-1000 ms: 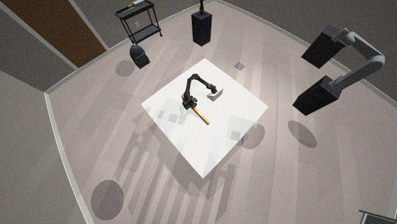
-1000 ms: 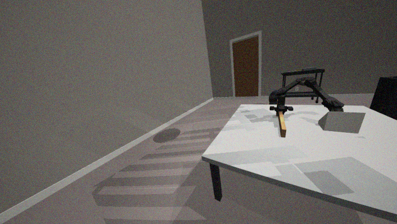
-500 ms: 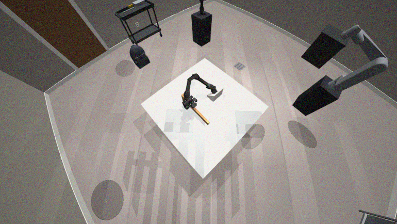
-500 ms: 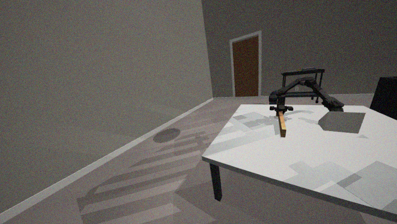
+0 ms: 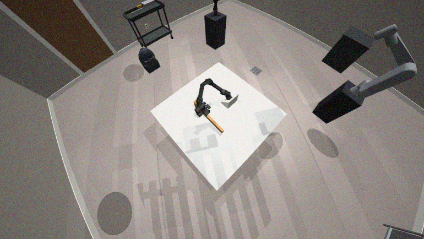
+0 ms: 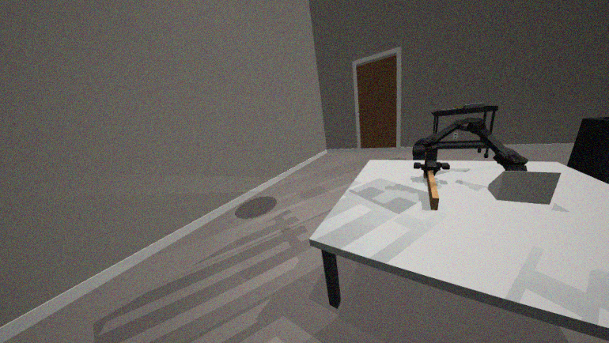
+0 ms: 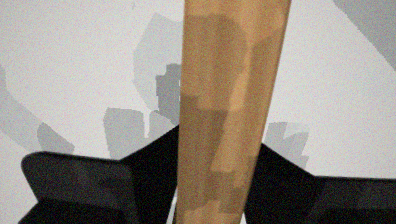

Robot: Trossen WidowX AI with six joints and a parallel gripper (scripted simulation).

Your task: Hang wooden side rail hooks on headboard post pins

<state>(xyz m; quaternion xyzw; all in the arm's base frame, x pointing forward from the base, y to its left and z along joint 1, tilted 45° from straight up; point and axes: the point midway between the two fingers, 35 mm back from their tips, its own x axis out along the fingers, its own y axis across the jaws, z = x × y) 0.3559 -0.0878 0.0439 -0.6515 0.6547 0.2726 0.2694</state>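
Now: gripper tip 120 mm to the left of the headboard post and 40 mm below it.
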